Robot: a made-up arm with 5 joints.
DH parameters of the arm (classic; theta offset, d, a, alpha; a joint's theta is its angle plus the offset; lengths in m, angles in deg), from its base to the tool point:
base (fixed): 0 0.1 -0.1 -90
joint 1: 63.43 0 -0.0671 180
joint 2: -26.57 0.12 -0.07 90
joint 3: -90 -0.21 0.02 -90
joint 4: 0 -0.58 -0.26 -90
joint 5: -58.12 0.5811 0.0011 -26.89
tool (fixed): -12.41 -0.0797 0 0
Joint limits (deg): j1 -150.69..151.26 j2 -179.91..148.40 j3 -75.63..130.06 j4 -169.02..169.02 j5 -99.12..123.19
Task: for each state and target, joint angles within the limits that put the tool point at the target. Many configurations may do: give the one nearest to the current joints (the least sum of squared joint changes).
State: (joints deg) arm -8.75 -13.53 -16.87 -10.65 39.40
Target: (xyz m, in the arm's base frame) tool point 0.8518 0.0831 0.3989
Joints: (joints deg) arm 23.47 -0.20 8.24 -39.19 23.60
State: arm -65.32 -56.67 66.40 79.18 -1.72
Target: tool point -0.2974 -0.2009 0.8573
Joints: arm -73.20 -76.94 30.05 102.67 9.41
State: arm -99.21 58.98 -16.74 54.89 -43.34
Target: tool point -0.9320 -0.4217 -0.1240
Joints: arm -70.46 34.50 19.53 81.87 -37.79
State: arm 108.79 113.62 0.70 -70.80 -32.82
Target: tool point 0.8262 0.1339 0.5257
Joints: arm 131.33 106.16 -19.26 -79.81 -24.53
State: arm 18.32 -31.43 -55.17 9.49 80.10
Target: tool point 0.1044 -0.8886 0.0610
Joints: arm 3.75 -19.81 -50.30 59.98 78.03
